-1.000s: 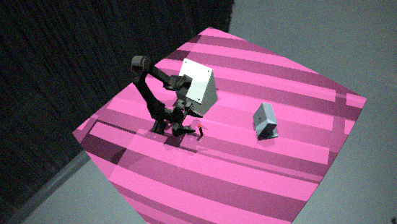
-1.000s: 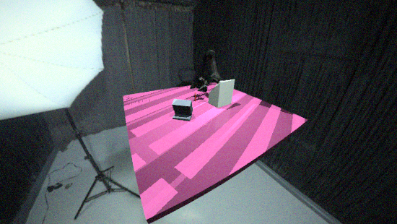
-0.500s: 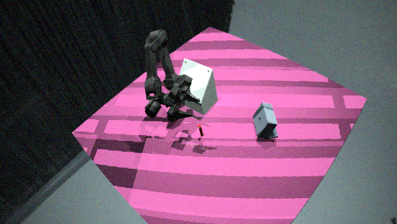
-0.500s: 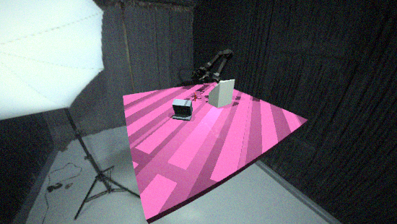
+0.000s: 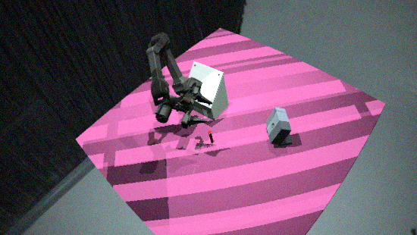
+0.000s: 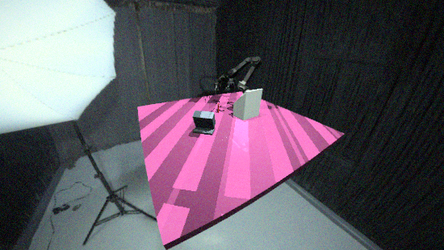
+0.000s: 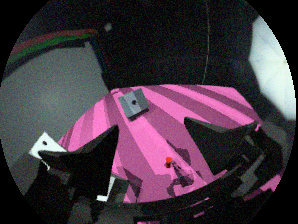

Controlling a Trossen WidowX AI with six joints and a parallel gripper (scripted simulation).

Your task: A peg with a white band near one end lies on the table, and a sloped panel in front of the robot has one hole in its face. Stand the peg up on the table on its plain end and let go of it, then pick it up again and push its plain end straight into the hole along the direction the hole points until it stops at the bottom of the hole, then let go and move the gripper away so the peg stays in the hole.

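The peg is 10 mm behind my gripper tip, 20 mm to the right of it and 140 mm below it. The rest, counted from my gripper tip: grey sloped panel (230 mm ahead, 190 mm to the left, 130 mm below).
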